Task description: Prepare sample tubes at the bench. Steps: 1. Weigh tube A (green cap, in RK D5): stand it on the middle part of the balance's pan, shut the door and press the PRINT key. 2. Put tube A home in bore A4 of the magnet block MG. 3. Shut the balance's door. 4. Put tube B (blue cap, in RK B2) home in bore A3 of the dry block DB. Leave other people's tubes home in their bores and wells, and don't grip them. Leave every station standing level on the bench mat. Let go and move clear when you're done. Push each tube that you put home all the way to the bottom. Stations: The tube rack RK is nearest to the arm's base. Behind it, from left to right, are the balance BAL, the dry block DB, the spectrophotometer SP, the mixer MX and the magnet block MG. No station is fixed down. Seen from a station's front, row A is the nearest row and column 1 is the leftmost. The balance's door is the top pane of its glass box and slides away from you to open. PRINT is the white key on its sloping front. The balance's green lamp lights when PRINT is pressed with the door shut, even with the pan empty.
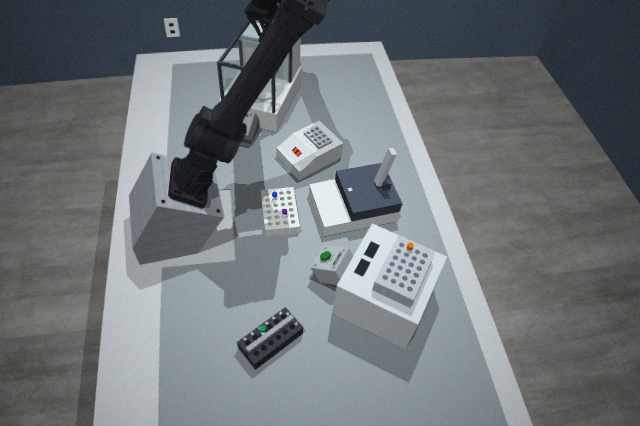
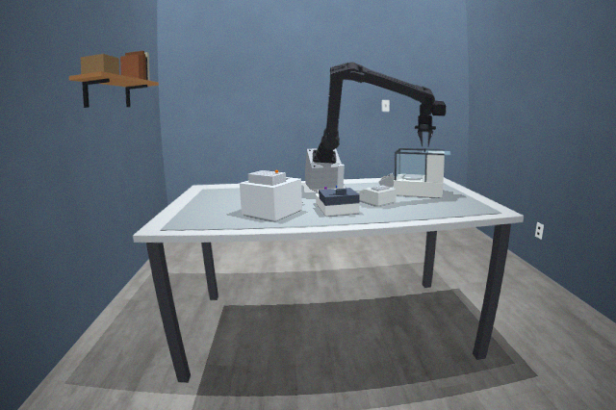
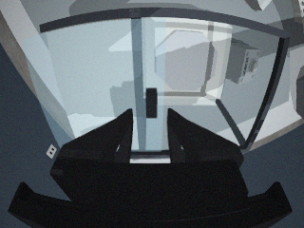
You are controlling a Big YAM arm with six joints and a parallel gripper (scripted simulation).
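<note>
My hand is 10 mm short of the balance door, 30 mm to the right of it and 30 mm above it. Round my hand: white tube rack 30 mm ahead, 470 mm to the right, 230 mm below; then dry block DB 120 mm ahead, 270 mm to the right, 210 mm below; then tube B 20 mm ahead, 440 mm to the right, 210 mm below.
</note>
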